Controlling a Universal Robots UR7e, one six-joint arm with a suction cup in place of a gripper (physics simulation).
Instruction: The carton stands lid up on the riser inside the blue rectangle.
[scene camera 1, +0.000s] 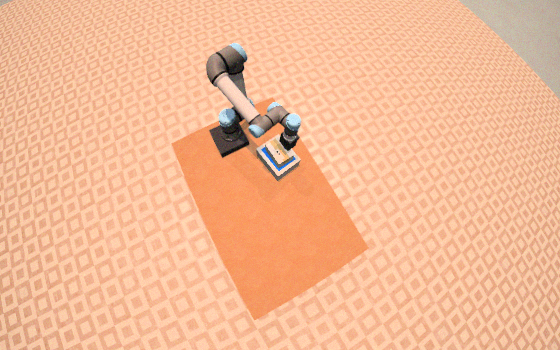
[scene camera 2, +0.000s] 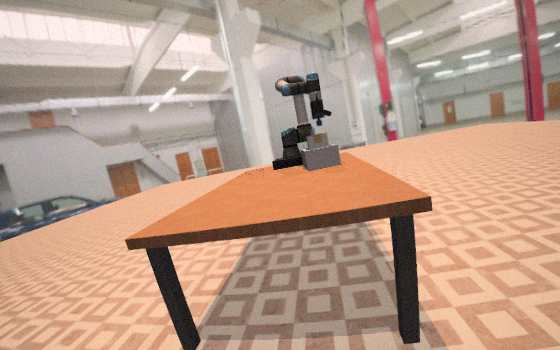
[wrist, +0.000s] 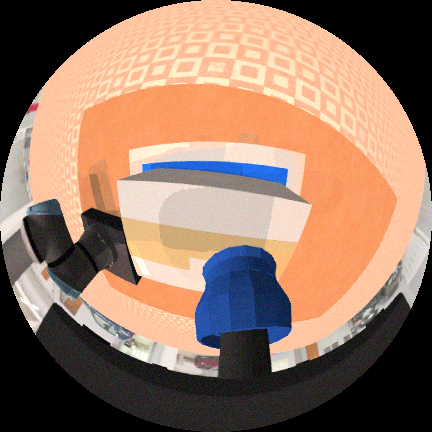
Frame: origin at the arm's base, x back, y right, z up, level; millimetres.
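Seen in the pictures: hand, its tool point: (scene camera 2: 319, 125) (wrist: 239, 275); arm's base, origin of its link: (scene camera 1: 231, 132) (scene camera 2: 292, 157) (wrist: 101, 243).
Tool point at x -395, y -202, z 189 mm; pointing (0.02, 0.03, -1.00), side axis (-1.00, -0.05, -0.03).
Note:
Pixels of each thing's top centre, then the offset from my tool point to it. Level surfaces: height alone.
- white-and-grey carton, centre of its top: (wrist: 201, 253) (scene camera 2: 315, 134) (scene camera 1: 279, 149) dy +31, dx +26, dz -48 mm
- riser, centre of its top: (wrist: 209, 215) (scene camera 2: 317, 147) (scene camera 1: 278, 154) dy +32, dx +30, dz -130 mm
- blue rectangle, centre of its top: (wrist: 209, 215) (scene camera 1: 278, 154) dy +32, dx +30, dz -130 mm
- orange table, height of its surface: dz -251 mm
The white-and-grey carton (scene camera 1: 277, 149) (scene camera 2: 317, 143) (wrist: 200, 210) stands upright on the riser (scene camera 1: 279, 175) (scene camera 2: 322, 158) (wrist: 270, 151). Its top face, with a tan band along it, is up; part of a pale label shows in the wrist view. The blue rectangle (scene camera 1: 270, 160) (wrist: 215, 166) shows on the riser beside the carton's base; its other sides are hidden behind the carton. My gripper (scene camera 1: 288, 146) (scene camera 2: 319, 122) (wrist: 240, 260), a blue suction cup, is open and holds nothing. It hangs above the carton, with a gap under it in the scene camera 2 view.
The riser stands on the orange table (scene camera 1: 280, 235) (scene camera 2: 300, 200) (wrist: 345, 235), near the robot's black base plate (scene camera 1: 231, 146) (scene camera 2: 286, 163) (wrist: 131, 267). The arm reaches over from the base to the riser. Patterned floor surrounds the table.

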